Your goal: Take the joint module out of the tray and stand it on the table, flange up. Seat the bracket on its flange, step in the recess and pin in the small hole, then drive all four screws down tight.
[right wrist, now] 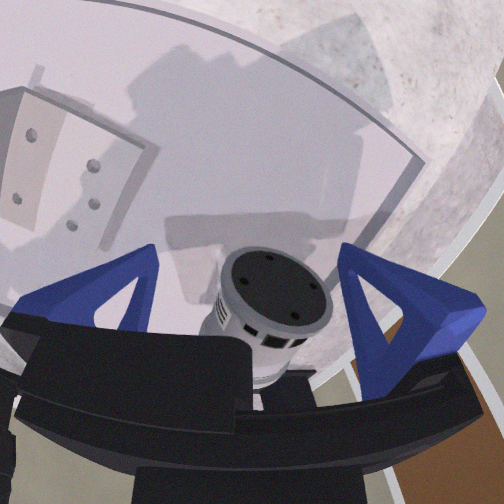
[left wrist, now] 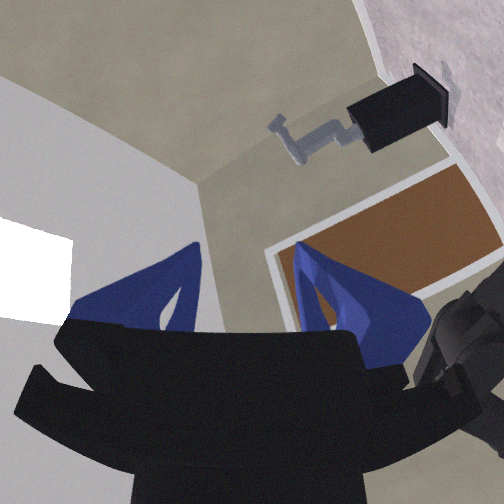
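In the right wrist view the joint module (right wrist: 272,300) is a grey cylinder with a dark round flange face showing several small holes. It sits on a pale surface (right wrist: 240,150), flange toward the camera. My right gripper (right wrist: 247,250) is open, its blue fingers on either side of the module and apart from it. The bracket (right wrist: 55,170), a pale angled plate with several holes, lies to the left on the same surface. My left gripper (left wrist: 247,245) is open and empty, raised and pointing at the room walls. No screws are visible.
In the left wrist view a black wall-mounted camera (left wrist: 400,112) on a grey arm and a brown door (left wrist: 400,235) fill the background. Part of the other arm (left wrist: 465,360) is at the right edge. The speckled table top (right wrist: 440,100) lies beyond the pale surface.
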